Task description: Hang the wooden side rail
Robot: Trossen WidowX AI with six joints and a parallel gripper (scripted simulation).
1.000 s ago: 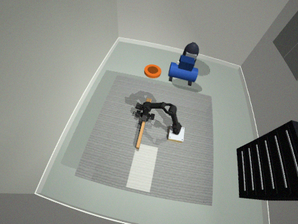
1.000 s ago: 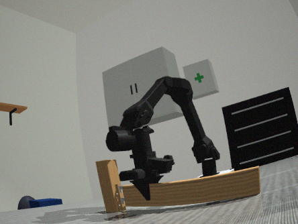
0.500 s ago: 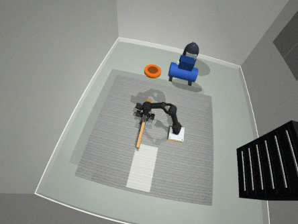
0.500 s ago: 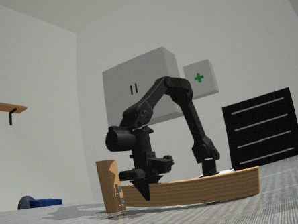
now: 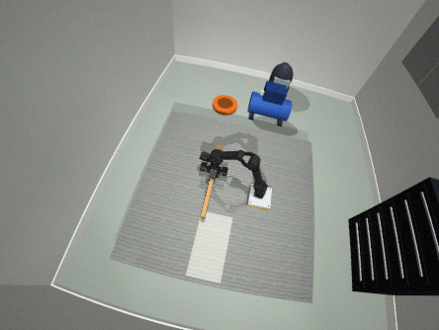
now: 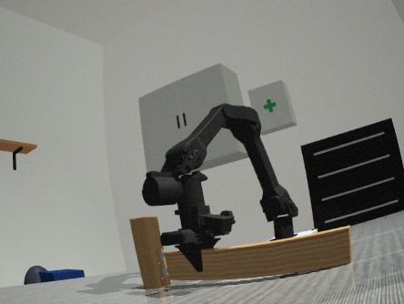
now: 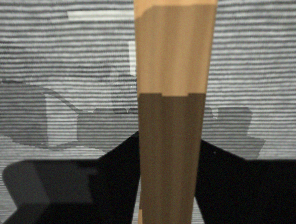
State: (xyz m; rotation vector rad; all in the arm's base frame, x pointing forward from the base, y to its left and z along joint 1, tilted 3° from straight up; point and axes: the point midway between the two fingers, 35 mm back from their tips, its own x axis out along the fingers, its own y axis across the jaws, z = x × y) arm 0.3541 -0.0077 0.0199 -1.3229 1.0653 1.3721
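Now: gripper tip 14 cm to the left of the wooden headboard post, 4 cm below it and 3 cm short of it.
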